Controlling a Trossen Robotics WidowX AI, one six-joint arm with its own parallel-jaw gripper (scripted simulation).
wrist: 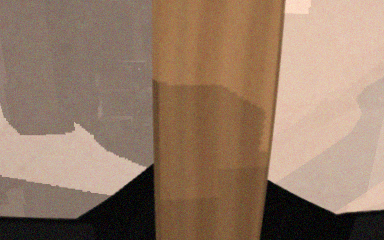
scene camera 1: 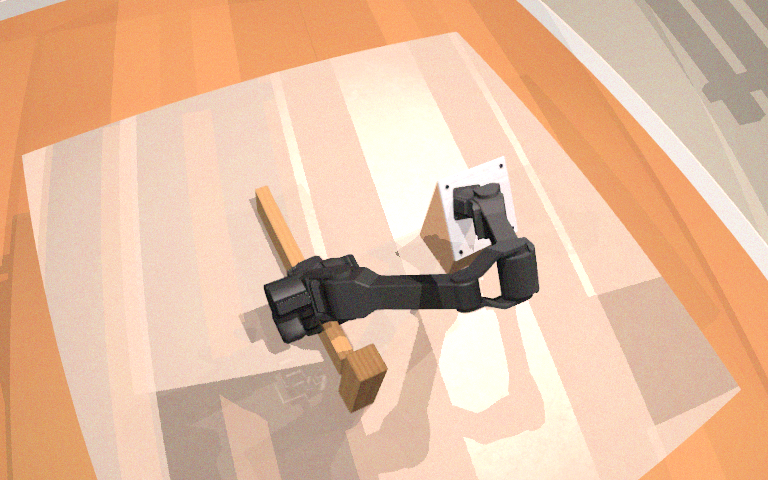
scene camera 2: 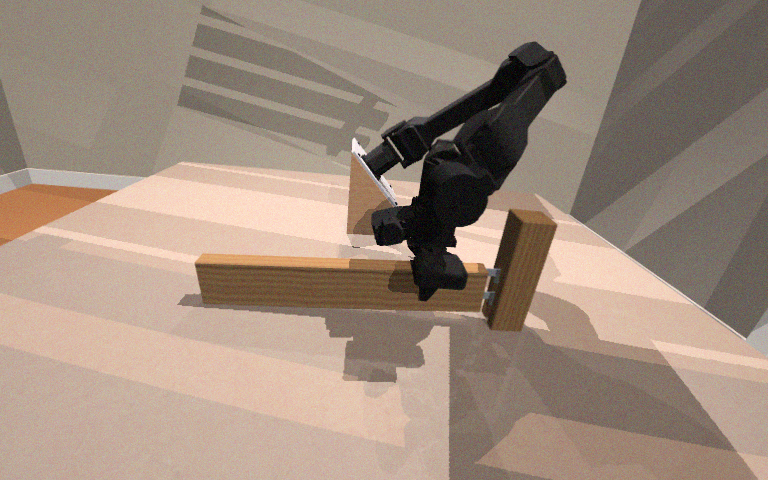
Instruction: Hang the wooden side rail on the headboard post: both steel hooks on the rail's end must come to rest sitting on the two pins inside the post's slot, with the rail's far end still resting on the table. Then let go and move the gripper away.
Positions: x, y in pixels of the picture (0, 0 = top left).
Labels:
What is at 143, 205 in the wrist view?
My gripper.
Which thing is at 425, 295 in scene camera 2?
My gripper.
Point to a wooden side rail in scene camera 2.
At 254, 280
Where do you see a headboard post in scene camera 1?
At 364, 369

